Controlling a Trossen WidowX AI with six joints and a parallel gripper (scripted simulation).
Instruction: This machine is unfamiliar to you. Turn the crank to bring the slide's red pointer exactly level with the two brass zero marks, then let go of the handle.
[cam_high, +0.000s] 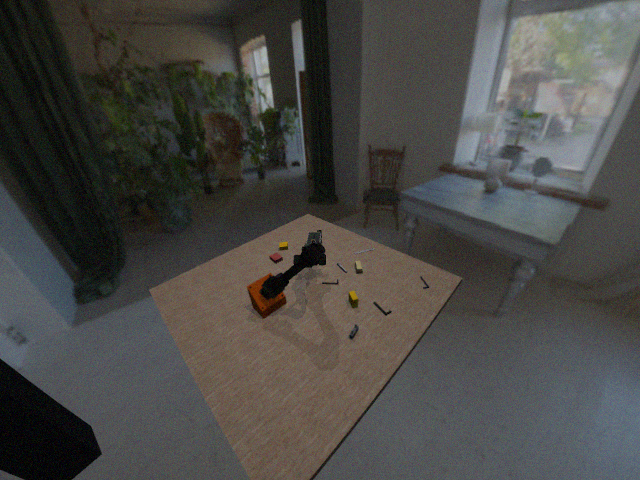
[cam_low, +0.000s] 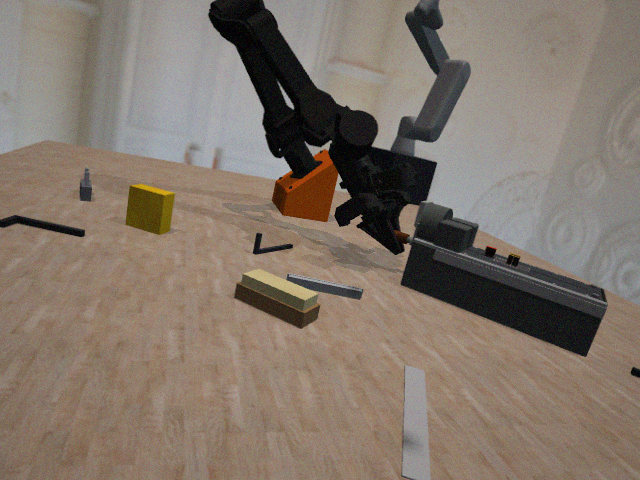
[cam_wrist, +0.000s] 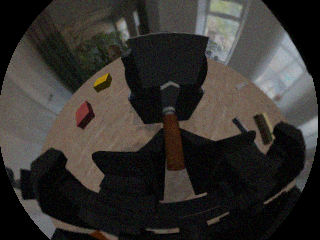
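Right now my gripper tip is 3 cm below the brown crank handle, 2 cm past it and 1 cm to the left of it. The rest, counted from my gripper tip: red pointer 11 cm ahead, 7 cm to the left, 5 cm above; red block 24 cm to the left, 7 cm behind, 2 cm below; grey bar 17 cm to the right, 8 cm ahead, 3 cm below.
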